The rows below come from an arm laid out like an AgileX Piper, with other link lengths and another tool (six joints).
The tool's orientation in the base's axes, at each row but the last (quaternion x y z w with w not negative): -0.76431, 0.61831, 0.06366, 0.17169; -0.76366, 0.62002, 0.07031, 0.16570; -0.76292, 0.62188, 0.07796, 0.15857; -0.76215, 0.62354, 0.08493, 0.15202; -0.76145, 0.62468, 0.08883, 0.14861; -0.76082, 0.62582, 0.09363, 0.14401; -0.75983, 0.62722, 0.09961, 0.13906; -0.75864, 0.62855, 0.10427, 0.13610; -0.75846, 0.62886, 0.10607, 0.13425; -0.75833, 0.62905, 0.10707, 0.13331; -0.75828, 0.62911, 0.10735, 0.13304
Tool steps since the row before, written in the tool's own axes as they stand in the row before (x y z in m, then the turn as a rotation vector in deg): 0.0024, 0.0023, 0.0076, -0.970, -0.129, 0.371; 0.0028, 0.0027, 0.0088, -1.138, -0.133, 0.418; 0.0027, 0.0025, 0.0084, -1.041, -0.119, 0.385; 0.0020, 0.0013, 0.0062, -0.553, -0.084, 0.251; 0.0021, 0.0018, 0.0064, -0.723, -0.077, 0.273; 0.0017, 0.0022, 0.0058, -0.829, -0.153, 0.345; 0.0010, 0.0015, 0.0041, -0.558, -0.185, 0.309; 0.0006, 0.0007, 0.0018, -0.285, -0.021, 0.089; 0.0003, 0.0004, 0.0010, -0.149, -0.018, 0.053; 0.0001, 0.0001, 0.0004, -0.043, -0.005, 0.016; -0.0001, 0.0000, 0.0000, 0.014, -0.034, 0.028
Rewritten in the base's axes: -0.0008, 0.0000, -0.0083, -0.053, 1.045, -0.022; -0.0011, -0.0001, -0.0096, -0.082, 1.217, -0.013; -0.0012, -0.0001, -0.0091, -0.077, 1.114, -0.015; -0.0005, 0.0000, -0.0066, -0.018, 0.611, -0.049; -0.0010, -0.0001, -0.0069, -0.058, 0.774, -0.016; -0.0016, 0.0000, -0.0062, -0.002, 0.910, -0.042; -0.0012, 0.0002, -0.0043, 0.081, 0.653, -0.093; -0.0006, -0.0001, -0.0019, -0.032, 0.297, 0.012; -0.0003, 0.0000, -0.0011, -0.010, 0.159, 0.000; -0.0001, 0.0000, -0.0004, -0.003, 0.046, -0.001; 0.0000, 0.0001, 0.0000, 0.036, 0.002, -0.029
